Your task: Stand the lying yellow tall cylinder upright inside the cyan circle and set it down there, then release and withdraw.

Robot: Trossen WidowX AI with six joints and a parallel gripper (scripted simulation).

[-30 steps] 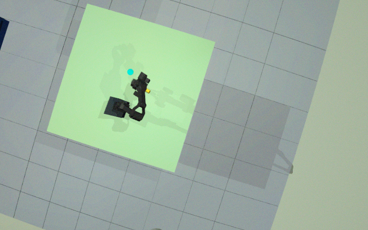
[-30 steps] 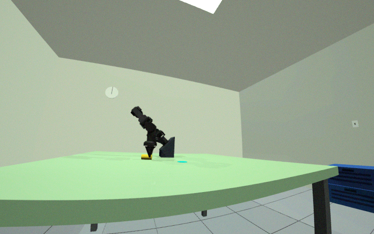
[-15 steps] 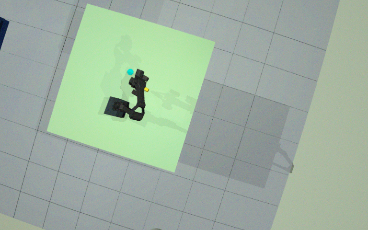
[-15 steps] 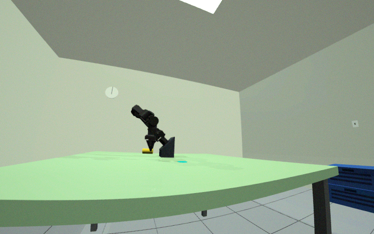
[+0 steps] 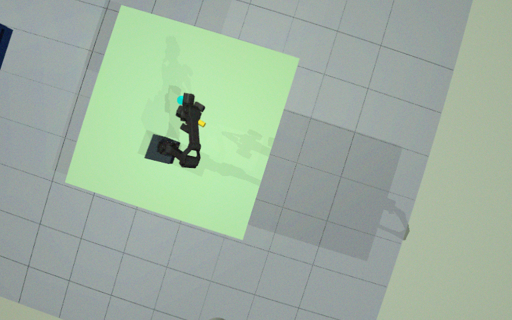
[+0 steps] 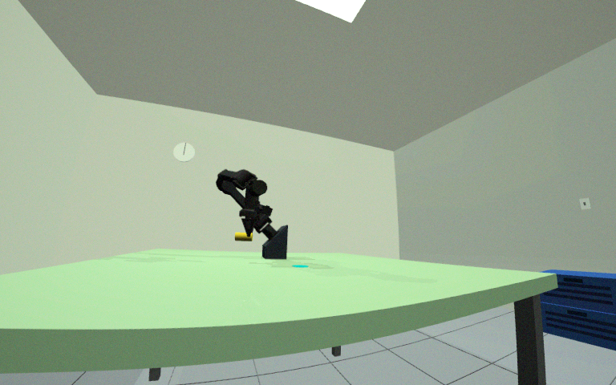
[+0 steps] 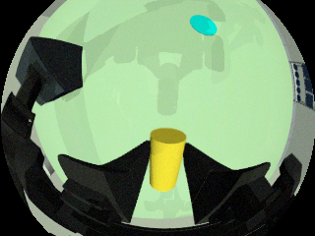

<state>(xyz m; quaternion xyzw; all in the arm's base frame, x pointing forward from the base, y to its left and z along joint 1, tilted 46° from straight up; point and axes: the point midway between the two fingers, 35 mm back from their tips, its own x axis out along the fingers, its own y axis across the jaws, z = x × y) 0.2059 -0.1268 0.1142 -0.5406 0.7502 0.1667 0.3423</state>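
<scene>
Right now my gripper tip is 17 cm to the right of the cyan circle, 13 cm short of it and 10 cm above it. From my gripper tip the other things lie so: yellow tall cylinder 2 cm to the right, 1 cm behind.
</scene>
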